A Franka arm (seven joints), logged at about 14 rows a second.
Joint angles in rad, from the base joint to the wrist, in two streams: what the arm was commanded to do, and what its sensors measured. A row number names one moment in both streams.
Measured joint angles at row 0:
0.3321, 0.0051, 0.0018, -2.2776, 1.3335, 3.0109, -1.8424
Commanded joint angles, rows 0 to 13:
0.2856, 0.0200, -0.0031, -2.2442, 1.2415, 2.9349, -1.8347
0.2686, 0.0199, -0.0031, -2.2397, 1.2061, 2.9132, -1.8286
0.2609, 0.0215, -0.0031, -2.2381, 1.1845, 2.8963, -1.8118
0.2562, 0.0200, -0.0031, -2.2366, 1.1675, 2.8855, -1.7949
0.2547, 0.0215, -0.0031, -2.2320, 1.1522, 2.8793, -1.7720
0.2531, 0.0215, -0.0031, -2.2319, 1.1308, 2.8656, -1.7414
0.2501, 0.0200, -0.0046, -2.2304, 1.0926, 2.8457, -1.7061
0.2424, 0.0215, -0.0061, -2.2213, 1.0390, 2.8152, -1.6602
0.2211, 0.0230, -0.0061, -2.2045, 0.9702, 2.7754, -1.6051
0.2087, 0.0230, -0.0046, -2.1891, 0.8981, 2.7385, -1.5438
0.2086, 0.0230, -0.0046, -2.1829, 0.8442, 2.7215, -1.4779
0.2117, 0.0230, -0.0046, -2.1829, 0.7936, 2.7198, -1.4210
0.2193, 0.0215, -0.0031, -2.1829, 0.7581, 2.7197, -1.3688
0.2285, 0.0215, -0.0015, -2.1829, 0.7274, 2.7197, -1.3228
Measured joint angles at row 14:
0.2247, 0.0142, -0.0086, -2.2058, 0.7917, 2.7352, -1.4166
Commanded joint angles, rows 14 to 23:
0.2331, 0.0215, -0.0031, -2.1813, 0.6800, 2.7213, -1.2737
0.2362, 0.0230, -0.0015, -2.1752, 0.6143, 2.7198, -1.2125
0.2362, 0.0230, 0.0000, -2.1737, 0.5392, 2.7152, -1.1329
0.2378, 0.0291, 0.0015, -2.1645, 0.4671, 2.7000, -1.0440
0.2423, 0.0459, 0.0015, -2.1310, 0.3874, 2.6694, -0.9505
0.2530, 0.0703, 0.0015, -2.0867, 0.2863, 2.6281, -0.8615
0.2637, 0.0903, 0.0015, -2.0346, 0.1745, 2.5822, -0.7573
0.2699, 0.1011, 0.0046, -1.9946, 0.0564, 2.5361, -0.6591
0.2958, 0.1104, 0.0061, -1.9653, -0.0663, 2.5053, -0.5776
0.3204, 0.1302, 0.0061, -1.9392, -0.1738, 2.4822, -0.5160
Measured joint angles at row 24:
0.2896, 0.0788, 0.0029, -2.0314, -0.0253, 2.5373, -0.6285
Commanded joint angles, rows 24 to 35:
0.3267, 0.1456, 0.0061, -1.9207, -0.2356, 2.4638, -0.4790
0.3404, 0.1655, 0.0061, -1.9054, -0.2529, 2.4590, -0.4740
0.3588, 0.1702, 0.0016, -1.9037, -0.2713, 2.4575, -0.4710
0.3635, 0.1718, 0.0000, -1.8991, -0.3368, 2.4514, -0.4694
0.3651, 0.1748, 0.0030, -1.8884, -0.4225, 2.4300, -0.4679
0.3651, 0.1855, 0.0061, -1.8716, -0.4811, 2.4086, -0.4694
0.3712, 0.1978, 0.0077, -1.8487, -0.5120, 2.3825, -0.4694
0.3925, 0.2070, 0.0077, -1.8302, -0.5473, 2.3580, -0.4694
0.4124, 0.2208, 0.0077, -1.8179, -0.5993, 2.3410, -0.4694
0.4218, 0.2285, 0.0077, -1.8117, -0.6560, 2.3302, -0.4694
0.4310, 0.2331, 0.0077, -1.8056, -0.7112, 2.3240, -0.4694
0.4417, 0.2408, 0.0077, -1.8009, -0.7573, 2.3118, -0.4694
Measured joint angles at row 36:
0.4267, 0.2107, 0.0052, -1.8493, -0.6677, 2.3475, -0.4794
